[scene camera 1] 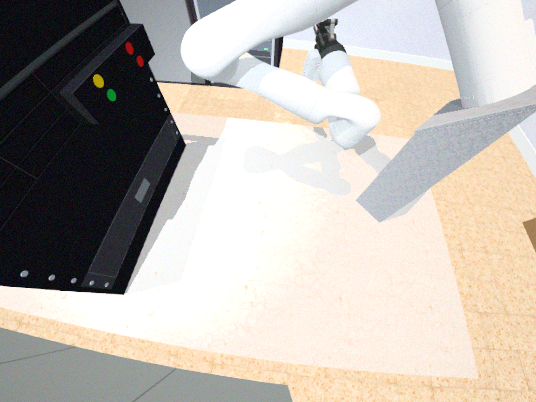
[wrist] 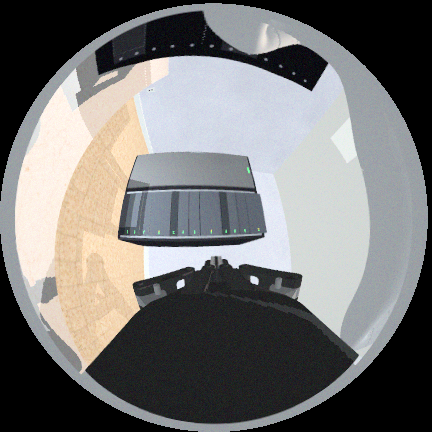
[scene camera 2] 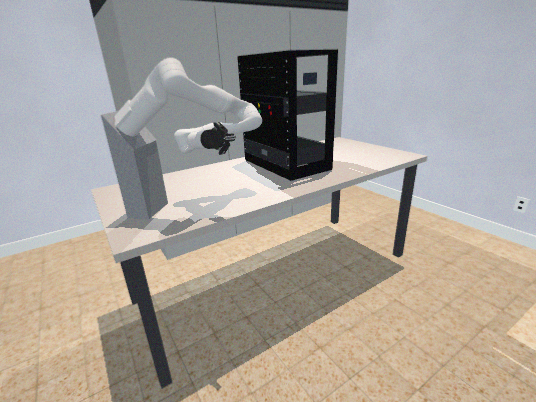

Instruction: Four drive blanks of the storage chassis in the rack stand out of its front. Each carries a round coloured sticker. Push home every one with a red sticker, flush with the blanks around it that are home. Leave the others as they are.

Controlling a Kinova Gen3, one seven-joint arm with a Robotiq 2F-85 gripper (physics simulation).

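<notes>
The black rack (scene camera 1: 150, 215) (scene camera 2: 293, 120) (wrist: 315, 75) stands on the table. In its storage chassis, two blanks carry red stickers, the upper red sticker (scene camera 1: 129, 48) (scene camera 2: 269, 107) and the lower red sticker (scene camera 1: 140, 61) (scene camera 2: 271, 113). Left of them are a yellow sticker (scene camera 1: 98, 81) (scene camera 2: 258, 105) and a green sticker (scene camera 1: 111, 95) (scene camera 2: 259, 111). The black faces blend together, so I cannot tell how far each blank stands out. My gripper (scene camera 1: 326, 25) (scene camera 2: 231, 137) (wrist: 215, 262) is shut and empty, in the air well away from the rack front, pointing away from it.
The arm's bent white elbow (scene camera 1: 357, 117) (scene camera 2: 250, 117) hangs between the grey pedestal (scene camera 1: 420, 160) (scene camera 2: 132, 175) and the rack. The table (scene camera 1: 300, 280) (scene camera 2: 380, 155) lies below. Another cabinet with grey drive units (wrist: 195, 215) stands beyond the gripper.
</notes>
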